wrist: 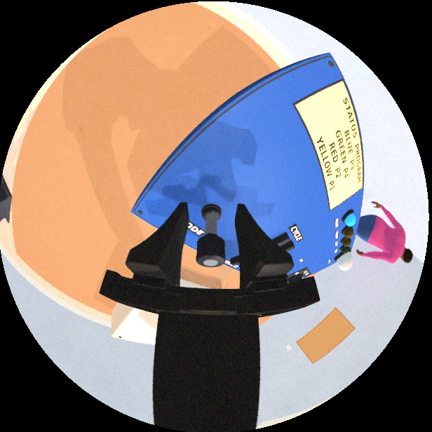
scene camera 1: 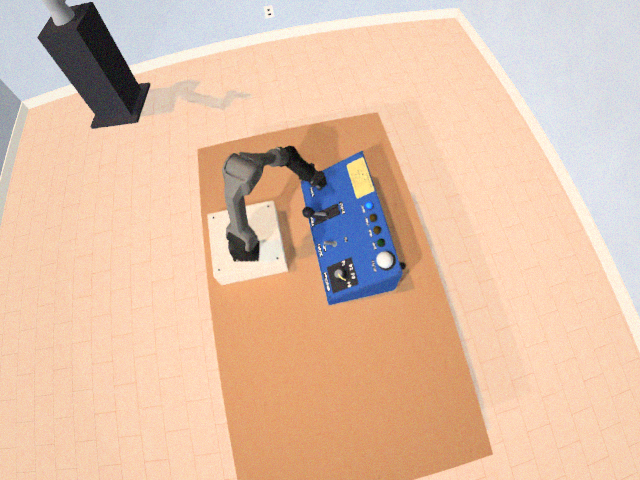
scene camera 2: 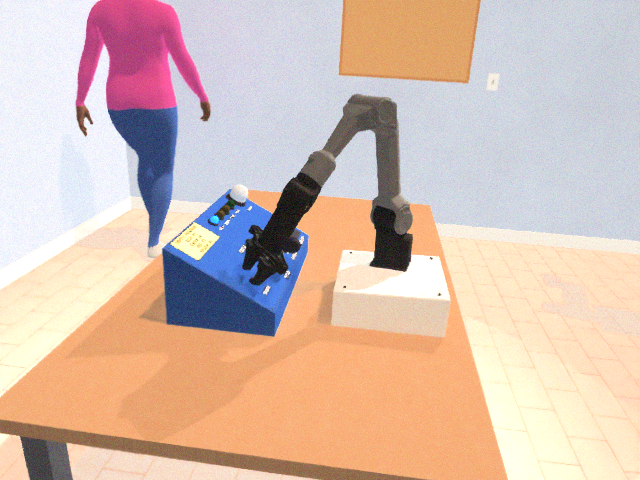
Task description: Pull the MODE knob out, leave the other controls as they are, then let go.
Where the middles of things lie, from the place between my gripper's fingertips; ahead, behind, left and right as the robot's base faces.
Right now my hand is 2 cm past the mode knob [wrist: 210, 248], 1 cm to the left of it and 1 cm below it. From my hand the other things lie so: blue console [scene camera 2: 205, 286]: 17 cm to the right, 11 cm ahead, 1 cm below.
